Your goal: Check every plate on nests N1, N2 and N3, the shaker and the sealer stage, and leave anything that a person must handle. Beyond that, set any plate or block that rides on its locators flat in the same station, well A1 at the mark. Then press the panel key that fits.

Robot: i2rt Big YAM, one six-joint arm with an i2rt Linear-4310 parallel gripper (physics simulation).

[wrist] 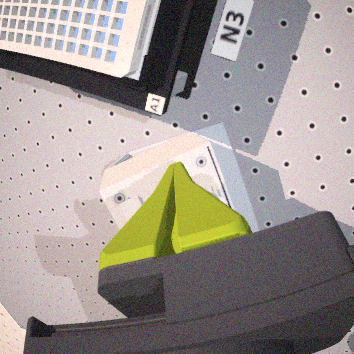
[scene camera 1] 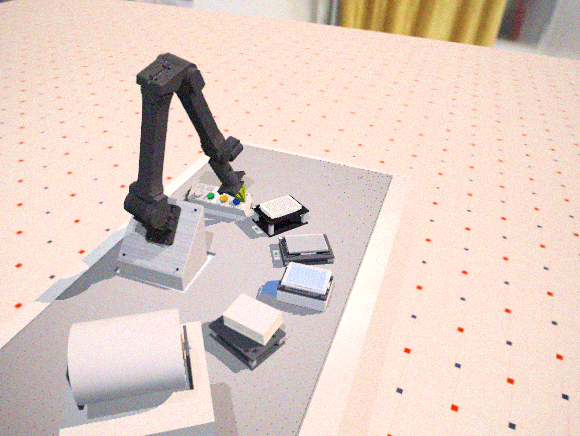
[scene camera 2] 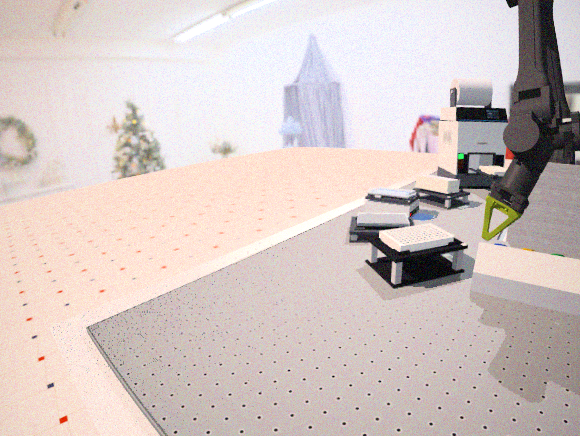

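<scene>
My gripper (scene camera 1: 243, 200) (scene camera 2: 487, 238) (wrist: 178, 171) is shut and empty, its lime fingertips low over the blue-key end of the panel (scene camera 1: 225, 210) (scene camera 2: 530, 267). Green (scene camera 1: 210, 195), yellow (scene camera 1: 223, 198) and blue (scene camera 1: 236, 202) keys show. A white well plate (scene camera 1: 281, 206) (scene camera 2: 417, 236) (wrist: 65, 30) lies on black nest N3 (scene camera 2: 396, 272) (wrist: 159, 65), looking flat. A grey-white plate (scene camera 1: 306, 244) (scene camera 2: 382, 219) sits on the dark station beside it. A bluish plate (scene camera 1: 306, 277) (scene camera 2: 391, 193) tops the white-based shaker (scene camera 1: 302, 298). A thick white block (scene camera 1: 252, 317) (scene camera 2: 437, 184) rests on another nest. Exact seating there is unclear.
The sealer (scene camera 2: 472, 140) with its white roll (scene camera 1: 127, 357) (scene camera 2: 474, 93) stands at the far end of the row; a pale plate shows at its front. The arm's wedge base (scene camera 1: 165, 245) stands beside the panel. N3 is close to the panel's blue-key end.
</scene>
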